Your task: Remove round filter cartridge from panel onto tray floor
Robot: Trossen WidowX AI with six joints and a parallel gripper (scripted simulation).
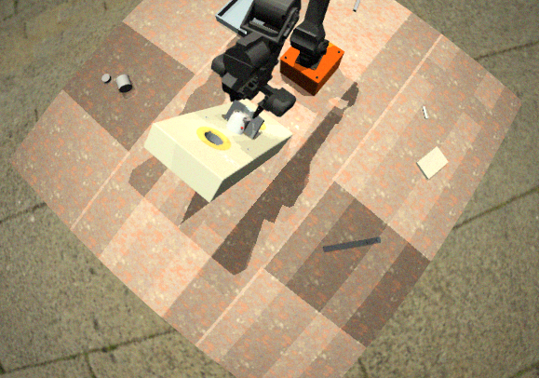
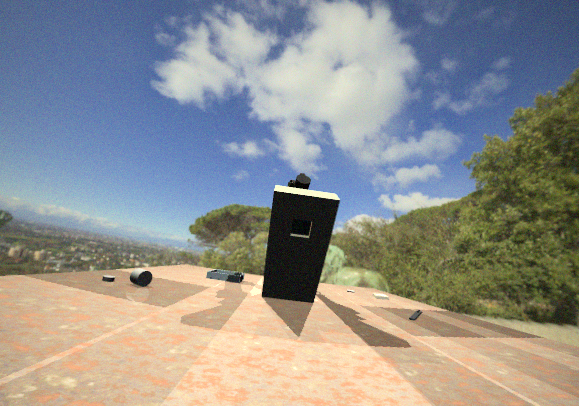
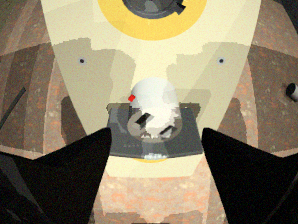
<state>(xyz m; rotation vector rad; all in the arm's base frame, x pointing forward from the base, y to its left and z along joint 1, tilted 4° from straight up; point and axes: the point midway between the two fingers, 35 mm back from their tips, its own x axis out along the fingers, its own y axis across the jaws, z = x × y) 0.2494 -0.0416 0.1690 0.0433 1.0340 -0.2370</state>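
The round filter cartridge is 30 mm below my gripper tip and 20 mm ahead of it. From my gripper tip the other things lie so: white stick (450 mm to the left, 320 mm behind, 220 mm below); then blue-grey tray (380 mm behind, 220 mm below, 210 mm to the right); then cream service panel (60 mm ahead, 50 mm below, 10 mm to the right).
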